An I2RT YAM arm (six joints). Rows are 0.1 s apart.
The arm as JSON. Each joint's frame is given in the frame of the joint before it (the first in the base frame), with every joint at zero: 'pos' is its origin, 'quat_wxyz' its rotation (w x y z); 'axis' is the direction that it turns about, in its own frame. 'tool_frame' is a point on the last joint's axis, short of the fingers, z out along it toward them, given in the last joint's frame.
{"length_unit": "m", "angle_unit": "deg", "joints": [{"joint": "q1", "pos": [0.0, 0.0, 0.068], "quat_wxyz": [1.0, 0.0, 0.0, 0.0], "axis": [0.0, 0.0, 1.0]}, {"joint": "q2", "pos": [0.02, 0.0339, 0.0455], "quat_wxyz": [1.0, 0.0, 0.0, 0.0], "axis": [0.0, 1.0, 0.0]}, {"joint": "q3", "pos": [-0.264, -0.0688, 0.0], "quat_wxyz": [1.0, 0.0, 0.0, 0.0], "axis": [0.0, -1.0, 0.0]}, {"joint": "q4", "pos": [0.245, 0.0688, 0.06], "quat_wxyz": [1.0, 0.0, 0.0, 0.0], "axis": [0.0, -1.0, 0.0]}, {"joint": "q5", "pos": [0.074, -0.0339, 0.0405], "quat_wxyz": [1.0, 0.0, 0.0, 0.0], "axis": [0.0, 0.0, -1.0]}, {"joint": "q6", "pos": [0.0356, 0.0, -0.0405], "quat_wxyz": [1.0, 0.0, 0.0, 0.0], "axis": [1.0, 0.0, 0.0]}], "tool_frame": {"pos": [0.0, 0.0, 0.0], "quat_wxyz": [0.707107, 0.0, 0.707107, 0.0]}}
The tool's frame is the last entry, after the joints.
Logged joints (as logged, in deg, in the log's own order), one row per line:
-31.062, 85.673, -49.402, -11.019, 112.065, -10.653
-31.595, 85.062, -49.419, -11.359, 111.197, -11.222
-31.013, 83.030, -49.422, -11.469, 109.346, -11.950
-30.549, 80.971, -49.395, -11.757, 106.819, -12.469
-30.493, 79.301, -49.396, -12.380, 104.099, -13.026
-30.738, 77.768, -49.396, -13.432, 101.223, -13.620
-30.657, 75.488, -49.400, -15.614, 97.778, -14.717
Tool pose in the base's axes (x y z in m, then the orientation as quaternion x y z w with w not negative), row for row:
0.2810, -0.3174, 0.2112, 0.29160, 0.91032, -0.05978, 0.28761
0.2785, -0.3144, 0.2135, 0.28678, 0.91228, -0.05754, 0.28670
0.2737, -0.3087, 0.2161, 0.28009, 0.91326, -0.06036, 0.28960
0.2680, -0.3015, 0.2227, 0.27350, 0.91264, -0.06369, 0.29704
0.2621, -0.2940, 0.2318, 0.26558, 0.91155, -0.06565, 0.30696
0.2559, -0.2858, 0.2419, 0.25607, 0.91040, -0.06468, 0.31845
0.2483, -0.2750, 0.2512, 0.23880, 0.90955, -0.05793, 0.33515
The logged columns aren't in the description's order. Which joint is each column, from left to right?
Columns, left to right: q4, q3, q1, q5, q2, q6.
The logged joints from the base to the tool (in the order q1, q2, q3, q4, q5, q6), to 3 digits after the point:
-49.402, 112.065, 85.673, -31.062, -11.019, -10.653
-49.419, 111.197, 85.062, -31.595, -11.359, -11.222
-49.422, 109.346, 83.030, -31.013, -11.469, -11.950
-49.395, 106.819, 80.971, -30.549, -11.757, -12.469
-49.396, 104.099, 79.301, -30.493, -12.380, -13.026
-49.396, 101.223, 77.768, -30.738, -13.432, -13.620
-49.400, 97.778, 75.488, -30.657, -15.614, -14.717

